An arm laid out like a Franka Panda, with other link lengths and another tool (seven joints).
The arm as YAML. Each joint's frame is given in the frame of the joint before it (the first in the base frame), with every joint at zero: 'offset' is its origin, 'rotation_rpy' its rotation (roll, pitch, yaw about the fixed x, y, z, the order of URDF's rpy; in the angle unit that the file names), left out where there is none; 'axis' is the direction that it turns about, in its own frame. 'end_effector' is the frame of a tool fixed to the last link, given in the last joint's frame.
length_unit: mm
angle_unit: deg
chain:
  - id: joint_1
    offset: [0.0, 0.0, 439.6]
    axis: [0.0, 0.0, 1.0]
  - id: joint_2
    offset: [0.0, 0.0, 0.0]
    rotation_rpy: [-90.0, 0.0, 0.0]
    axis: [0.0, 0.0, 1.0]
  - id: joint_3
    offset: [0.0, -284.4, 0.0]
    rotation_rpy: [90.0, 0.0, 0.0]
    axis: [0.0, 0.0, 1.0]
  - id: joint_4
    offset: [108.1, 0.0, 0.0]
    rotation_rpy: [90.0, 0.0, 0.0]
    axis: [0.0, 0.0, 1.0]
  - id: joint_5
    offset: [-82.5, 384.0, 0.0]
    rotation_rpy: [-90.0, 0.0, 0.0]
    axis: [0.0, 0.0, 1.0]
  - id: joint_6
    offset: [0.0, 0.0, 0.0]
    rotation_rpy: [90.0, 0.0, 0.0]
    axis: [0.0, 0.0, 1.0]
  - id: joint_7
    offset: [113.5, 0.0, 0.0]
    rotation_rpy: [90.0, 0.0, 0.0]
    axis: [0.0, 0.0, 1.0]
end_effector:
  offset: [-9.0, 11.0, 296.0]
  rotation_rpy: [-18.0, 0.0, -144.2]
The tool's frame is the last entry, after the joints.
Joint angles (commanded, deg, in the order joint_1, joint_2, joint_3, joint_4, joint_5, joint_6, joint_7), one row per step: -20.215, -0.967, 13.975, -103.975, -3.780, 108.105, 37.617; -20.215, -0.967, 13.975, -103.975, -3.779, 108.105, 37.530; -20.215, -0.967, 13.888, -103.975, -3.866, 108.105, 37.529; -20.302, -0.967, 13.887, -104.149, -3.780, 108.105, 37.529; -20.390, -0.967, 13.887, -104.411, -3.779, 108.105, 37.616; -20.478, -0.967, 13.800, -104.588, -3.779, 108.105, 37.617; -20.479, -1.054, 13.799, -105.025, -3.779, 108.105, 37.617; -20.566, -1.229, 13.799, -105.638, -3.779, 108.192, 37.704; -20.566, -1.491, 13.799, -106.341, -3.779, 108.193, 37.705; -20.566, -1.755, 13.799, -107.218, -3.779, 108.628, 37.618; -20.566, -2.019, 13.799, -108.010, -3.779, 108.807, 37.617; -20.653, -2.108, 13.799, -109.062, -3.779, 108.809, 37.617; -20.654, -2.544, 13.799, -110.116, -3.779, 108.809, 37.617; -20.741, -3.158, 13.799, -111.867, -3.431, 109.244, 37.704; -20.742, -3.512, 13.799, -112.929, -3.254, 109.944, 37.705; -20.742, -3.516, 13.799, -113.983, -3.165, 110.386, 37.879; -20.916, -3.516, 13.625, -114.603, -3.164, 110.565, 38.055; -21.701, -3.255, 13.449, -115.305, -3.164, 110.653, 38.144
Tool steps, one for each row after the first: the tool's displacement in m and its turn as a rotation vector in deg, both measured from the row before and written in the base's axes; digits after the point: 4 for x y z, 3 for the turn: 0.0000, 0.0000, 0.0000, -0.006, 0.007, 0.086; -0.0002, -0.0013, 0.0000, -0.083, 0.009, -0.066; -0.0010, -0.0005, -0.0016, 0.103, 0.164, -0.108; -0.0015, -0.0008, -0.0024, 0.037, 0.254, -0.176; -0.0012, -0.0018, -0.0016, 0.022, 0.175, -0.177; -0.0022, 0.0002, -0.0030, 0.020, 0.353, -0.004; -0.0029, -0.0006, -0.0035, 0.007, 0.352, -0.171; -0.0036, 0.0004, -0.0035, -0.009, 0.452, -0.005; -0.0024, 0.0003, -0.0042, -0.037, 0.199, 0.111; -0.0033, 0.0003, -0.0039, -0.017, 0.362, 0.008; -0.0059, -0.0003, -0.0083, 0.093, 0.959, -0.096; -0.0057, 0.0005, -0.0047, -0.028, 0.638, -0.011; -0.0075, 0.0013, -0.0083, 0.279, 0.685, -0.272; -0.0023, 0.0010, -0.0044, 0.098, 0.007, -0.027; -0.0041, 0.0009, -0.0082, 0.163, 0.581, -0.190; -0.0034, -0.0031, -0.0049, 0.067, 0.422, -0.521; -0.0059, -0.0089, -0.0083, 0.187, 0.842, -1.053
